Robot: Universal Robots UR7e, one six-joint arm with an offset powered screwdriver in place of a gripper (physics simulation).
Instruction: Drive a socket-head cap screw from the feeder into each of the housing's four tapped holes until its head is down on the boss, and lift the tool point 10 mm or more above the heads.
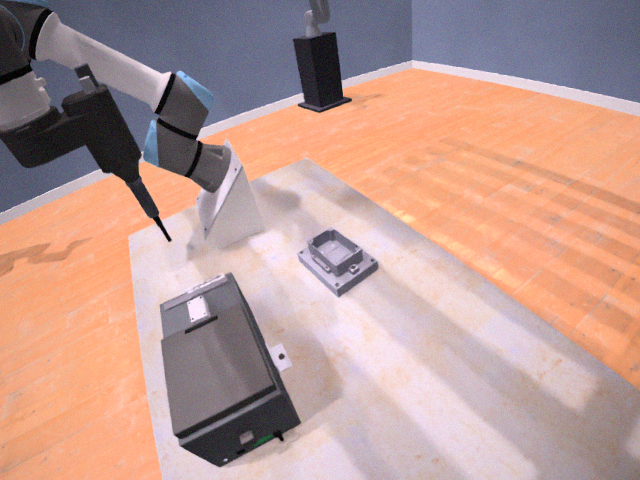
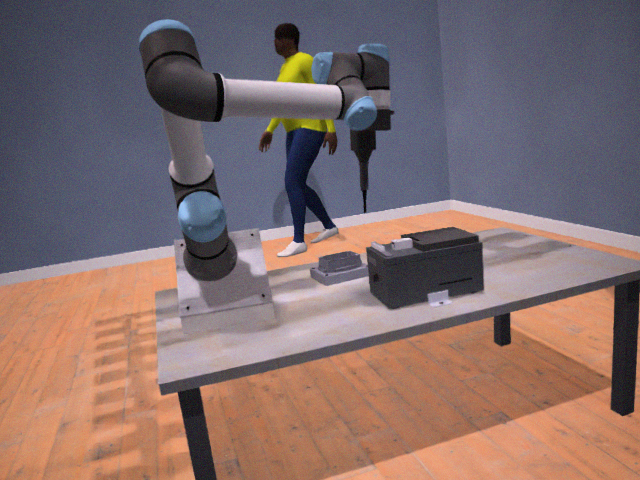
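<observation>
My gripper, a dark offset screwdriver with a thin black bit [image 1: 169, 239] [image 2: 364, 210], hangs point down in the air, well above the table and apart from housing and feeder. Whether a screw sits on the bit is too small to tell. The housing [image 1: 348, 262] [image 2: 339, 261], a grey open-topped box, sits on a grey base plate [image 1: 353, 283] [image 2: 338, 276]. Its corner holes are too small to tell whether screws are in them. The screw feeder [image 1: 219, 361] [image 2: 423, 273], a dark box with a small white block [image 1: 197, 308] [image 2: 401, 243] on top, stands beside the housing.
The table [image 1: 403, 330] [image 2: 310, 330] carries my arm's slanted white base [image 1: 235, 217] [image 2: 248, 279]. A small white bracket [image 1: 280, 357] [image 2: 439, 298] is at the feeder's side. A person in yellow [image 2: 299, 124] is beyond the table. A black pedestal [image 1: 319, 72] stands far back.
</observation>
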